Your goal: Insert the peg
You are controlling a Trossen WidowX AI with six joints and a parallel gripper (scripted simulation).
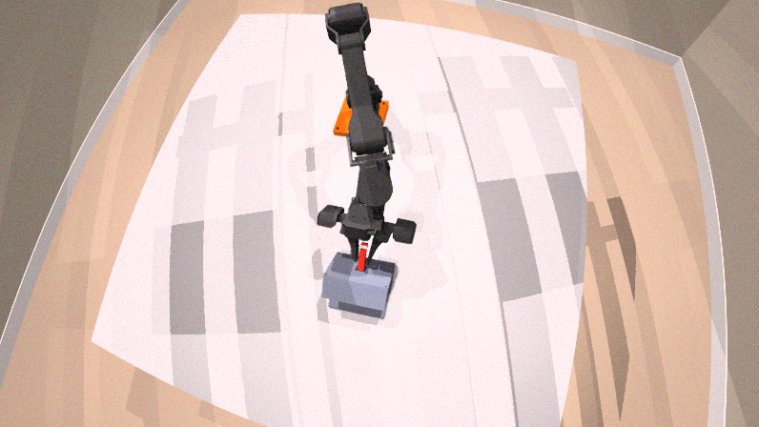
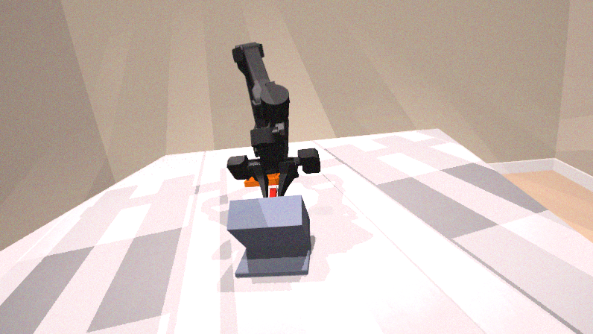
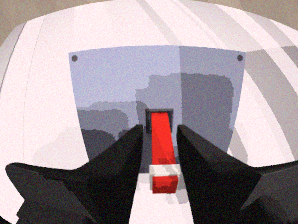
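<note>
Now: gripper tip 20 mm past the red peg and 10 mm below it. Round my gripper tip: flat foot: 90 mm below, 50 mm ahead, 10 mm to the right; then sloped panel: 30 mm below, 30 mm ahead.
</note>
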